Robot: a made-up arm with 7 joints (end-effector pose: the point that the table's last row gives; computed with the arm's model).
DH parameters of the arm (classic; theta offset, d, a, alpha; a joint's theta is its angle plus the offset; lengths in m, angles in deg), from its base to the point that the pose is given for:
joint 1: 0 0.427 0 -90
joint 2: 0 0 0 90
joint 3: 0 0.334 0.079 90
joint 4: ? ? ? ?
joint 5: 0 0.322 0 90
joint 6: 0 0 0.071 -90
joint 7: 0 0.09 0 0
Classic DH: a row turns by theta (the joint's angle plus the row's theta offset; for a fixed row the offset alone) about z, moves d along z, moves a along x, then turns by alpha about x.
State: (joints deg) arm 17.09 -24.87 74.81 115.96 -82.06 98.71 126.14
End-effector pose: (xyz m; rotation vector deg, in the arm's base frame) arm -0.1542 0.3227 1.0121 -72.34 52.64 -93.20
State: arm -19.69 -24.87 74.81 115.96 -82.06 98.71 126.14
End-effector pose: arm 0.0697 0.3508 1.0121 -58.23 81.43 -120.62
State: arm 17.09 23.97 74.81 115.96 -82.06 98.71 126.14
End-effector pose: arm 0.2840 0.4575 0.8517 -124.44 68.75 -70.80
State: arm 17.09 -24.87 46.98 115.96 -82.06 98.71 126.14
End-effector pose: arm 0.0084 0.2330 1.0719 -58.74 82.14 -102.12
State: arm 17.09 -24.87 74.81 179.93 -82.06 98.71 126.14
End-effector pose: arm -0.1974 -0.0673 1.1159 -37.95 65.23 -35.15
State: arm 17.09 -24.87 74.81 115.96 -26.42 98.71 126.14
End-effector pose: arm -0.1785 0.3636 0.9321 -124.63 45.98 -47.60
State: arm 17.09 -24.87 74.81 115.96 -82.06 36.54 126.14
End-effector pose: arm -0.2656 0.3629 1.0104 -58.00 -11.16 -71.42
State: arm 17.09 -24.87 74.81 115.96 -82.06 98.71 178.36
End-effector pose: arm -0.1542 0.3227 1.0121 -37.70 71.37 -51.14
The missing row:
joint 4: 0 0 0.073 90
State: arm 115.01 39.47 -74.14 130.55 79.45 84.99 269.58
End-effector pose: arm 0.0530 0.6202 0.8095 -25.39 -140.28 -44.71
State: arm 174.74 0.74 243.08 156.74 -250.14 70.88 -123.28
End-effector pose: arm 0.0252 0.1655 1.1829 48.76 -60.52 -105.28
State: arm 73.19 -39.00 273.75 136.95 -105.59 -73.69 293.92
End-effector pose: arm 0.1431 -0.3213 0.9427 -26.12 45.81 36.36
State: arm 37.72 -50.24 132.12 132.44 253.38 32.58 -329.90
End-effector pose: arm -0.6935 -0.2139 0.6732 51.71 -54.03 -108.59
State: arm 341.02 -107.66 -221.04 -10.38 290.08 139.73 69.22
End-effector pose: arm 0.0012 0.1247 0.4405 -75.01 -29.90 41.55
